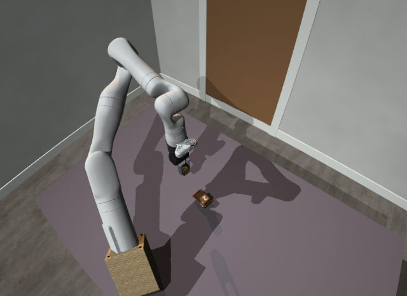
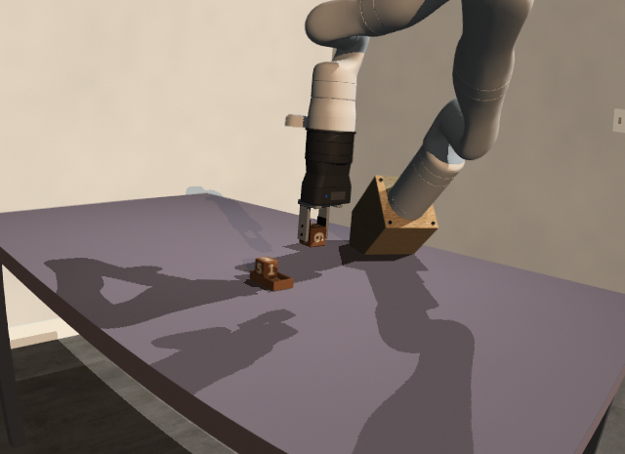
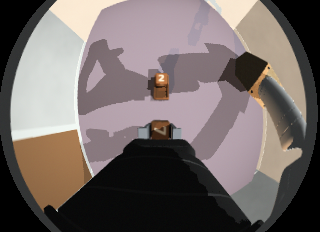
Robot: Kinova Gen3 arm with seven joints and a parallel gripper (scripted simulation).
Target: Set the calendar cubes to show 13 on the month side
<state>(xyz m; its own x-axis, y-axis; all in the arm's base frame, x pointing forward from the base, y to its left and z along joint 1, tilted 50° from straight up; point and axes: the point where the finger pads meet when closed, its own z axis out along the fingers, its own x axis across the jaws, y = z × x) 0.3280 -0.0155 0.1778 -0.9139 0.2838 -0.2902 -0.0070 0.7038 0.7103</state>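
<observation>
Now: hand 110 mm to the left of the tray and 120 mm above it.
</observation>
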